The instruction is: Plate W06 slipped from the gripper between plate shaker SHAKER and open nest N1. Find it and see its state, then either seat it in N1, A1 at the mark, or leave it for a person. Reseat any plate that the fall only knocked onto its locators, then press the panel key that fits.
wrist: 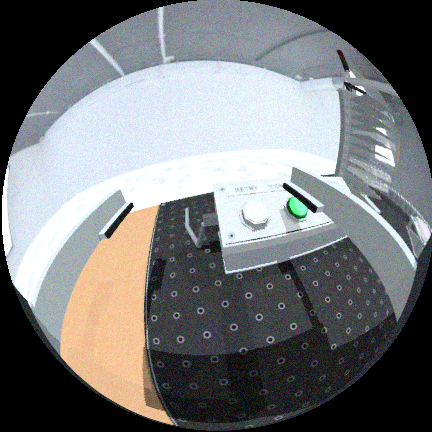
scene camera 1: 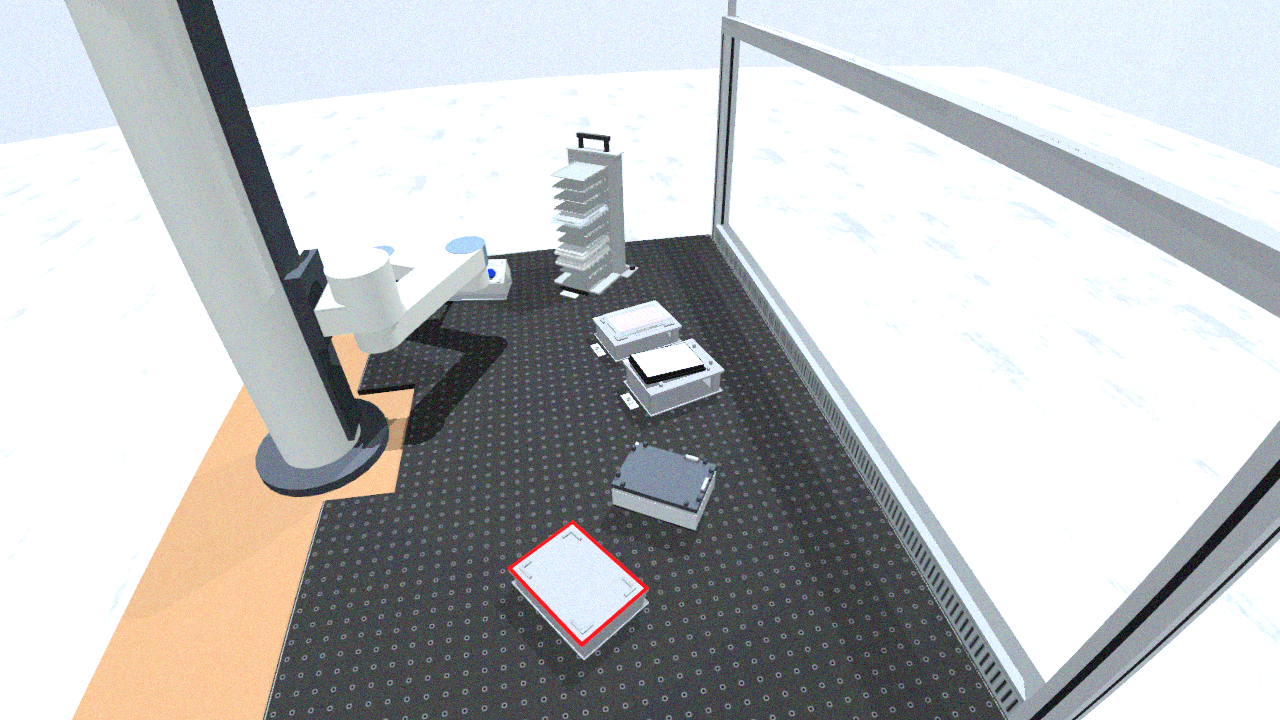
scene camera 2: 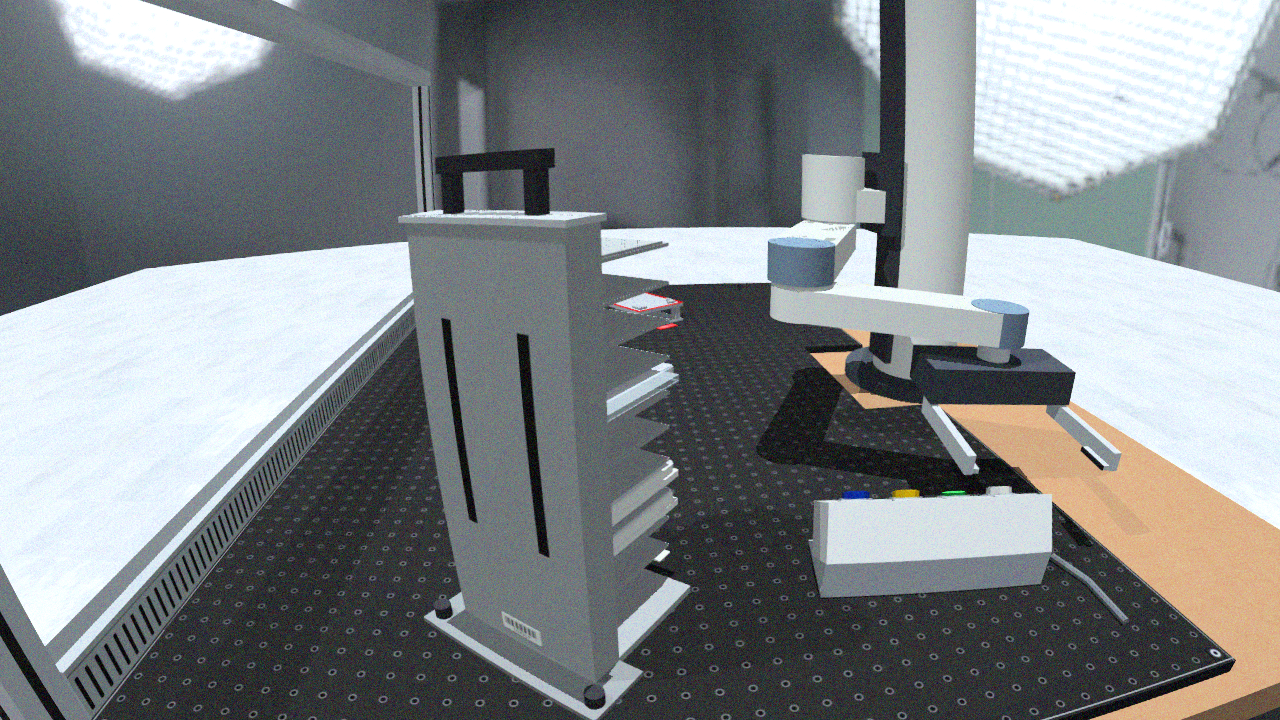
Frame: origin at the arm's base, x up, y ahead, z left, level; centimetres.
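Seen in the pictures: gripper, between the fingertips: (wrist: 204,182) (scene camera 2: 1046,463); arm's base, origin of its link: (scene camera 1: 325,447).
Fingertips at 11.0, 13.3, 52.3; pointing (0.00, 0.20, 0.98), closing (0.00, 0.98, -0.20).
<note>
Offsets run from my fingertips to a thing's top centre, as dx, dy, dz. "pt": to the spot under its first point.
My gripper (scene camera 2: 1041,466) (wrist: 204,182) is open and empty, above the white-key end of the panel {-1.4, +11.9, -0.4} (scene camera 1: 492,288) (scene camera 2: 930,537) (wrist: 280,254). The white key {-2.3, +4.1, -1.3} (scene camera 2: 998,490) (wrist: 255,214), by the label RETRY, and the green key {-2.5, +9.0, -2.0} (scene camera 2: 954,493) (wrist: 297,207) show. The yellow key {-2.3, +14.0, -3.0} (scene camera 2: 905,494) and blue key {-2.3, +18.9, -3.8} (scene camera 2: 855,495) also show. In scene camera 1, a black plate with a white top {-1.8, +54.5, -49.1} (scene camera 1: 666,359) lies on a grey block {pt -9.3, +56.6, -52.2} (scene camera 1: 680,395). A pale pinkish plate {-3.0, +51.8, -30.7} (scene camera 1: 637,318) lies on another block {pt -9.2, +52.3, -33.6} (scene camera 1: 642,344). I cannot tell which plate is W06, or its exact state.
A dark-topped device {pt -4.2, +48.3, -76.8} (scene camera 1: 665,476) and a red-outlined platform {-5.2, +32.6, -91.7} (scene camera 1: 577,582) with corner locators stand nearer camera 1. The tall plate rack (scene camera 1: 615,210) (scene camera 2: 501,402) (wrist: 342,135) holds several plates on shelves. A framed screen {pt -9.9, +83.3, -51.9} (scene camera 1: 805,380) runs along one side. A cable {pt -9.2, -2.7, +8.3} (scene camera 2: 1092,586) leaves the panel.
</note>
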